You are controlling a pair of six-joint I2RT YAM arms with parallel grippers.
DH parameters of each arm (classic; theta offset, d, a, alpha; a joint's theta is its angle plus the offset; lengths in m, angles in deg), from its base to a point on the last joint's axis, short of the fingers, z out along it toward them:
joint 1: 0 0.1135 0.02 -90
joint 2: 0 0 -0.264 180
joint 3: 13.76 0 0.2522 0
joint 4: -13.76 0 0.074 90
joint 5: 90 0 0 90
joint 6: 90 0.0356 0 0
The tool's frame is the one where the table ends.
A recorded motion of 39 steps. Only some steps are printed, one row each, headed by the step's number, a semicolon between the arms.
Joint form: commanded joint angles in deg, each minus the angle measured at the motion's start. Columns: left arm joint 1, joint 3, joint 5, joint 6, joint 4, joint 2; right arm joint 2, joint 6, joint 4, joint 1, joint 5, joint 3.
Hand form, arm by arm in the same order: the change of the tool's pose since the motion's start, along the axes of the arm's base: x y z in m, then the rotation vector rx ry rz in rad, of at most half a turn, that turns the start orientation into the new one. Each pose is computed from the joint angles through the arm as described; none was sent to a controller.
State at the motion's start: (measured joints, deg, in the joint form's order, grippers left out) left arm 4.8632 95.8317 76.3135 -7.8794 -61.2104 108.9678; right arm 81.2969 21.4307 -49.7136 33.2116 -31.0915 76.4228
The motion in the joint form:
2: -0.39 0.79 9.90 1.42 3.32 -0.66; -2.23 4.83 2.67 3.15 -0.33 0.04
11: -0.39 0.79 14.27 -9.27 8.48 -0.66; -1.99 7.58 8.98 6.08 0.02 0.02
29: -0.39 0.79 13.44 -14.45 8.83 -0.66; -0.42 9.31 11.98 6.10 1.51 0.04
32: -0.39 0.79 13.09 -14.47 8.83 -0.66; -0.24 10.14 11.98 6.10 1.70 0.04
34: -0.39 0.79 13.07 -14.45 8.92 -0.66; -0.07 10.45 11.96 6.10 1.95 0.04
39: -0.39 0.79 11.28 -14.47 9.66 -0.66; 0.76 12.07 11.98 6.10 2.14 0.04
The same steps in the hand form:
2: 0.0014 -0.0034 0.0152 -0.1539 -0.1205 -0.0639; -0.0139 0.0098 0.0137 0.0643 -0.0070 0.0016
11: 0.0066 -0.0031 0.0203 -0.2372 -0.0307 -0.0769; -0.0162 0.0265 0.0203 0.1325 -0.0557 0.0200
29: 0.0072 -0.0030 0.0200 -0.2336 0.0535 -0.0608; -0.0077 0.0326 0.0164 0.1389 -0.0651 -0.0161
32: 0.0073 -0.0030 0.0198 -0.2282 0.0541 -0.0579; -0.0070 0.0330 0.0155 0.1374 -0.0534 -0.0278
34: 0.0074 -0.0030 0.0199 -0.2277 0.0522 -0.0580; -0.0064 0.0334 0.0146 0.1338 -0.0489 -0.0345
39: 0.0088 -0.0029 0.0193 -0.1989 0.0411 -0.0445; -0.0037 0.0354 0.0104 0.1274 -0.0188 -0.0557

